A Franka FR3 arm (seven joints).
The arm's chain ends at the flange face. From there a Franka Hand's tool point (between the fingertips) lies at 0.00 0.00 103.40 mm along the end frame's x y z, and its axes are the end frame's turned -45 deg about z.
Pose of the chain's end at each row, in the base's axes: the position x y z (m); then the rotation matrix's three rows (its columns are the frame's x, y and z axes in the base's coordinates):
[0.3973, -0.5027, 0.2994], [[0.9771, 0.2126, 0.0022], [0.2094, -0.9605, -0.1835], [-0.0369, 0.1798, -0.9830]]
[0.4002, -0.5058, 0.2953], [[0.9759, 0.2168, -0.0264], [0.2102, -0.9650, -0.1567], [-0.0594, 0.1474, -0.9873]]
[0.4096, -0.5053, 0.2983], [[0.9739, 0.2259, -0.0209], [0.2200, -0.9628, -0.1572], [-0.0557, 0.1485, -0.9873]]
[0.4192, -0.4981, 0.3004], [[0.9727, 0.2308, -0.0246], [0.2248, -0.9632, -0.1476], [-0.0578, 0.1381, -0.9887]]
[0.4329, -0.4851, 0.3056], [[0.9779, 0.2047, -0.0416], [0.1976, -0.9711, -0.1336], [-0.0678, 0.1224, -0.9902]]
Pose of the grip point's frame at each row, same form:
[0.3975, -0.5217, 0.1978], [[0.5406, 0.8412, 0.0022], [0.8272, -0.5311, -0.1835], [-0.1532, 0.1010, -0.9830]]
[0.3975, -0.5220, 0.1932], [[0.5368, 0.8434, -0.0264], [0.8310, -0.5337, -0.1567], [-0.1462, 0.0622, -0.9873]]
[0.4074, -0.5216, 0.1962], [[0.5289, 0.8484, -0.0209], [0.8364, -0.5252, -0.1572], [-0.1444, 0.0656, -0.9873]]
[0.4167, -0.5134, 0.1982], [[0.5246, 0.8510, -0.0246], [0.8400, -0.5221, -0.1476], [-0.1385, 0.0568, -0.9887]]
[0.4286, -0.4989, 0.2032], [[0.5467, 0.8362, -0.0416], [0.8264, -0.5469, -0.1336], [-0.1345, 0.0386, -0.9902]]

